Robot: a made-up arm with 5 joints.
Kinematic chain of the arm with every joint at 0, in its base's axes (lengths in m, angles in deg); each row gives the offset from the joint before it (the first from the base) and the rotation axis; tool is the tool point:
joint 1: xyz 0 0 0.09 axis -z
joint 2: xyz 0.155 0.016 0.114 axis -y
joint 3: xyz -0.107 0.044 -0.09 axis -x
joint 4: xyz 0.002 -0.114 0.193 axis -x
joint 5: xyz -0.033 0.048 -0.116 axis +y
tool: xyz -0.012 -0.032 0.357
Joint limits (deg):
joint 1: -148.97..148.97
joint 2: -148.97..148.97
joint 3: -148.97..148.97
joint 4: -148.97..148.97
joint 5: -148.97..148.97
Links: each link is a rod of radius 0.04 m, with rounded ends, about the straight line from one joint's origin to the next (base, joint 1, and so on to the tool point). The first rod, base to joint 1, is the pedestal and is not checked.
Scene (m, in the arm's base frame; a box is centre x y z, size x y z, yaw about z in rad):
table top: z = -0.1
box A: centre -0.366 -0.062 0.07 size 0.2 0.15 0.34 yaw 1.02
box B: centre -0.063 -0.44 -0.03 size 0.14 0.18 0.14 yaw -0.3
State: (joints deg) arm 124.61 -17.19 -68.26 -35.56 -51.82
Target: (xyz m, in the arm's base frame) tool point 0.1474 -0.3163 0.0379
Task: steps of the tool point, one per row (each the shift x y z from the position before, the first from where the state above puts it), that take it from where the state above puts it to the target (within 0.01 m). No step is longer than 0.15 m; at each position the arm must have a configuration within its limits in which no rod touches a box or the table.
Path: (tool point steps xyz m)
1: -0.1211 -0.0386 0.0399
2: -0.0938 -0.0785 0.0420
3: -0.0547 -0.1055 0.0413
4: -0.0091 -0.1163 0.0371
5: 0.0364 -0.1102 0.0303
6: 0.0761 -0.0881 0.0209
7: 0.0342 -0.0984 -0.0185
8: 0.0676 -0.0775 -0.0285
9: 0.0903 -0.0460 -0.0383
10: 0.0344 -0.0188 -0.0811
11: 0.0411 0.0038 -0.0792
12: 0.0457 0.0259 -0.0720
13: 0.0472 0.0460 -0.0602

